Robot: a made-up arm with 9 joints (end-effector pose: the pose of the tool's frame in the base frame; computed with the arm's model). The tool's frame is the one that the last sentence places.
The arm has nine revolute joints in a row. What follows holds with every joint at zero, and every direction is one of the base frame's. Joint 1 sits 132 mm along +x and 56 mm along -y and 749 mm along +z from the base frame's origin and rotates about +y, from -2.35 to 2.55 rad. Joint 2 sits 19 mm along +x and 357 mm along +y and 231 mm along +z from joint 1 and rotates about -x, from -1.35 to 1.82 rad. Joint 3 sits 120 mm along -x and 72 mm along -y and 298 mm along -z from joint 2 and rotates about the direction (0.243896, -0.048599, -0.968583), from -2.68 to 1.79 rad. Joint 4 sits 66 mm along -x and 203 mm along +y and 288 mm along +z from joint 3 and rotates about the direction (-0.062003, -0.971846, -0.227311), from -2.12 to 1.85 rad. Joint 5 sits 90 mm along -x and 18 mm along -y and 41 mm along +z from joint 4 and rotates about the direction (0.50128, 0.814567, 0.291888), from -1.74 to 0.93 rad. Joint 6 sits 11 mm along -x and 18 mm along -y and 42 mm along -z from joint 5 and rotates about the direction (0.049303, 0.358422, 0.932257), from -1.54 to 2 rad. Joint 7 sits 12 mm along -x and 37 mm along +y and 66 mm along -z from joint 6 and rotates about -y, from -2.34 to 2.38 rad. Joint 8 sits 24 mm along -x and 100 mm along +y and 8 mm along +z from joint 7 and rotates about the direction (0.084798, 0.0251, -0.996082), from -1.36 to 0.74 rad. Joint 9 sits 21 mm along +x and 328 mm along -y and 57 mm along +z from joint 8 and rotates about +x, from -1.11 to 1.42 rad. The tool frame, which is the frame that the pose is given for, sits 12 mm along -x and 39 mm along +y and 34 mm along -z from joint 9; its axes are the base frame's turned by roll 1.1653, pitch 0.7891 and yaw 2.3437 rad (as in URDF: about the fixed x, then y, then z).
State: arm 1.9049 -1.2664 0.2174 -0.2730 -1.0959 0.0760 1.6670 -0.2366 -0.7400
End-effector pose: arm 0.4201 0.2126 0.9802 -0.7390 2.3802 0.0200
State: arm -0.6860 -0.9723 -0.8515 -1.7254 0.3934 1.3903 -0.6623 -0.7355 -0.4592
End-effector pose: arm -0.4124 0.1613 0.7043 0.1154 0.1456 -0.4716
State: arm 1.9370 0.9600 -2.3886 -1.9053 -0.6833 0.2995 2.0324 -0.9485 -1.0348
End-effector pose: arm 0.4893 0.4177 1.0578 -1.0770 1.5958 -2.0911
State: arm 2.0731 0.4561 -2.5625 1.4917 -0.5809 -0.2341 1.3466 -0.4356 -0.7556
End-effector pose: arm 0.3436 0.0367 0.6966 0.6546 1.1077 1.0296
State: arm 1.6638 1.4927 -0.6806 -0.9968 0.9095 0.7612 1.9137 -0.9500 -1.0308
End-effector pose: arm 0.3599 0.3083 0.8244 0.3497 -1.0847 -1.4050
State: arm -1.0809 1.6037 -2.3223 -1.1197 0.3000 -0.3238 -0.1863 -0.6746 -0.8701
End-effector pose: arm -0.2484 0.2200 0.8088 -0.5499 -1.3365 0.3049
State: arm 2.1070 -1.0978 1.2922 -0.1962 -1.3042 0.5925 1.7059 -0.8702 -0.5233
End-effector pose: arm 0.5818 0.2039 0.6282 0.7121 -2.1419 -1.0613
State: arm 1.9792 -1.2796 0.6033 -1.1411 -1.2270 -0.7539 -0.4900 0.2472 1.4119
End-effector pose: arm 0.5047 0.1773 0.8739 1.5352 0.8574 -1.0666
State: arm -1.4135 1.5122 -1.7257 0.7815 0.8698 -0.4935 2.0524 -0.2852 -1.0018
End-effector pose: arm -0.4092 0.1882 0.6745 -2.5091 -0.1014 -0.6777
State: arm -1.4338 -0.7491 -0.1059 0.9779 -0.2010 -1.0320 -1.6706 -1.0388 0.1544
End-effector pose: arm 0.0235 0.3537 0.7748 -1.5802 -1.3069 1.8921
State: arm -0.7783 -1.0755 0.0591 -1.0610 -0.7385 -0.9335 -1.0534 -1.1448 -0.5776
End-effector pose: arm 0.0559 0.3845 0.7316 -1.0380 0.5975 2.4048
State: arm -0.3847 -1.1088 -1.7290 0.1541 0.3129 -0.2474 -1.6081 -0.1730 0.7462
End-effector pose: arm -0.0361 0.3304 0.7099 0.4728 -1.8889 -2.0147
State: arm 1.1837 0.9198 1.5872 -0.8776 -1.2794 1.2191 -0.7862 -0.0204 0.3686
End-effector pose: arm 0.4554 0.2267 1.0277 -1.5015 -2.6396 -0.0165
